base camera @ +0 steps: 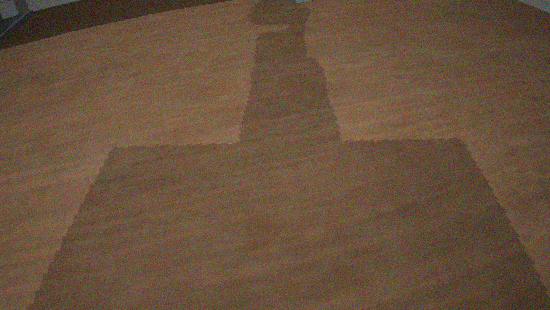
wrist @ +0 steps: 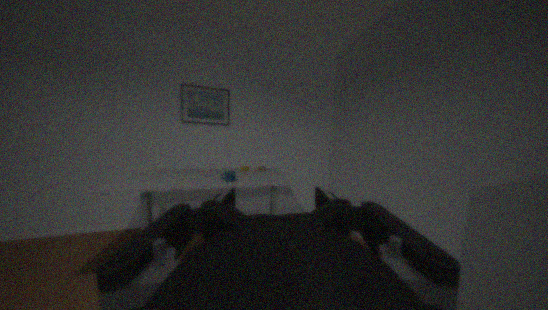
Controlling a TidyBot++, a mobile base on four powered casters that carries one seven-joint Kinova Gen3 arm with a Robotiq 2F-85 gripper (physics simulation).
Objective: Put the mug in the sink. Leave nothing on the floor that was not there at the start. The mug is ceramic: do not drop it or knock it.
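Note:
My gripper is open, with no thing seen between its fingertips in the wrist view. It points out across the room, towards a far wall. A small blue thing stands far off on or behind a pale table-like piece; it is too dim and blurred to tell whether it is a mug. I cannot make out the mug for certain in either view, and no sink can be recognised.
Two small yellow things show beside the blue one. A framed picture hangs on the wall. In the base camera view, the robot's shadow lies across the wooden floor. Part of a grey framed piece shows at the top left.

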